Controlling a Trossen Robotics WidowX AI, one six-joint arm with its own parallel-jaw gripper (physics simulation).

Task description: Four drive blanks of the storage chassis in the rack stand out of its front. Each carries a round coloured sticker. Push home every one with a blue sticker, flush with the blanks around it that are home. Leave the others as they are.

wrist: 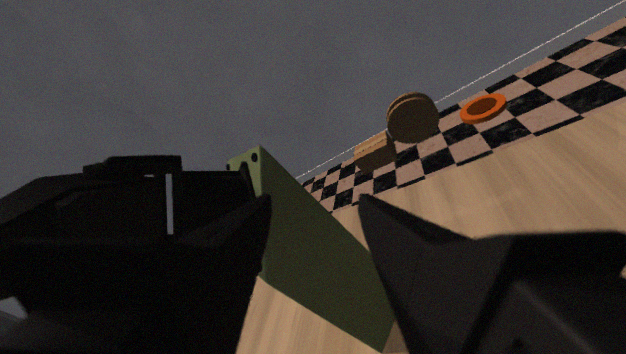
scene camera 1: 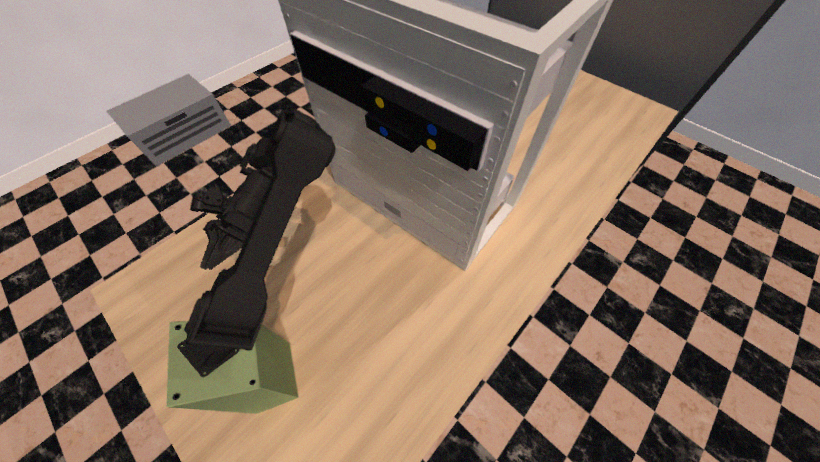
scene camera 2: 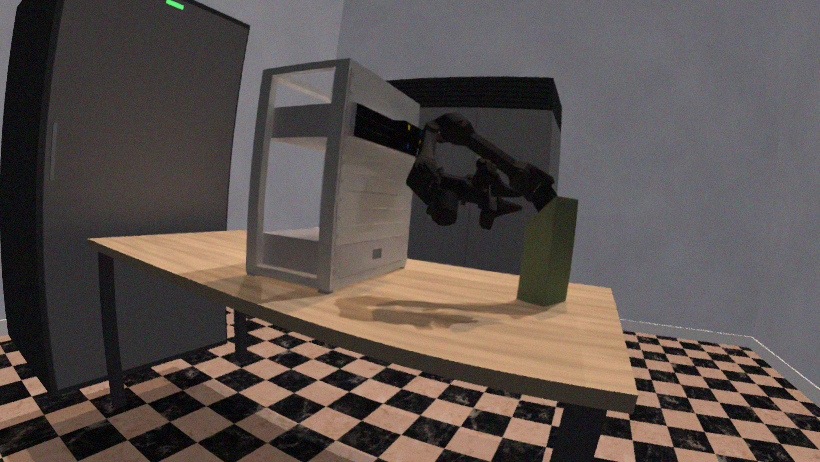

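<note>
The storage chassis [scene camera 1: 332, 71] [scene camera 2: 372, 123] is a black band high in the grey rack [scene camera 1: 523, 114] [scene camera 2: 335, 172]. In scene camera 1, dark blanks carry an upper-left yellow sticker [scene camera 1: 379, 102], an upper-right blue sticker [scene camera 1: 431, 129], a lower-left blue sticker [scene camera 1: 383, 131] and a lower-right yellow sticker [scene camera 1: 431, 144]. The lower-left blue-stickered blank plainly stands out; the other depths are hard to judge. My gripper [scene camera 1: 201, 234] [scene camera 2: 504, 215] [wrist: 315, 202] is partly open and empty, well away from the chassis, pointing back toward the pedestal. The chassis does not show in the wrist view.
The arm [scene camera 1: 269, 218] folds above the wooden table [scene camera 1: 372, 321] [scene camera 2: 487, 344] from its green pedestal [scene camera 1: 275, 367] [scene camera 2: 539, 258] [wrist: 310, 250]. Its elbow is close to the rack's front. A grey vented box [scene camera 1: 166, 109], an orange ring [wrist: 467, 119] and a brown disc [wrist: 415, 120] lie beyond the table.
</note>
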